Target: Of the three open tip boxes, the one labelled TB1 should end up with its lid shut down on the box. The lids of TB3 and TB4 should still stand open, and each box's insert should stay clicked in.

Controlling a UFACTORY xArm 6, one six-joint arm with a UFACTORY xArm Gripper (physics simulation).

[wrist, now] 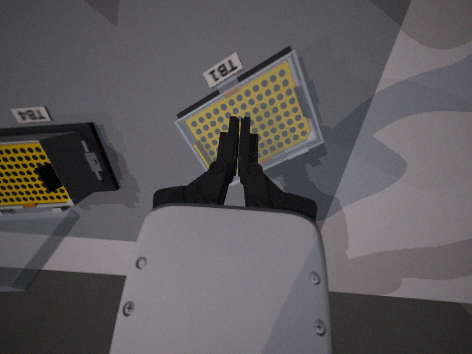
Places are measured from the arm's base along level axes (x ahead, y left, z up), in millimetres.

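Where they show: gripper, between the fingertips: [240,128].
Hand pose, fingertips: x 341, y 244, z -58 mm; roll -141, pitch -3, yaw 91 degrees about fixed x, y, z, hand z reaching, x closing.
Note:
Each offset is from my fingertips to the top centre of the thing. "spot": to the spot under its first point. Level surfaces: height alone.
The box TB1 @(4 mm back, 4 mm left, 20 mm down) [270,61] stands turned at an angle in the upper middle of the wrist view. Its clear lid @(spot: 24 mm back, 60 mm left, 20 mm down) [309,100] lies over the yellow insert @(7 mm ahead, 10 mm left, 23 mm down) [272,102], which shows through it; whether the lid is fully down I cannot tell. My gripper [240,128] is shut with nothing between its fingers. The fingertips overlap the near half of TB1 in the view, and their height above the lid is unclear. The box TB4 @(spot: 72 mm ahead, 195 mm right, 94 mm down) [106,159] is at the left, partly cut off, its clear lid [37,240] standing open on the near side and its yellow insert @(spot: 73 mm ahead, 261 mm right, 40 mm down) [20,172] in it. TB3 does not show.
A white label @(spot: 51 mm back, 23 mm right, 96 mm down) [223,70] stands at TB1's far side, and another label @(spot: 13 mm ahead, 280 mm right, 95 mm down) [31,114] stands behind TB4. The grey surface @(98 mm down) [150,65] meets a pale, shadowed area [425,150] at the right. A pale strip [100,255] and a dark area [65,310] lie on the near side.

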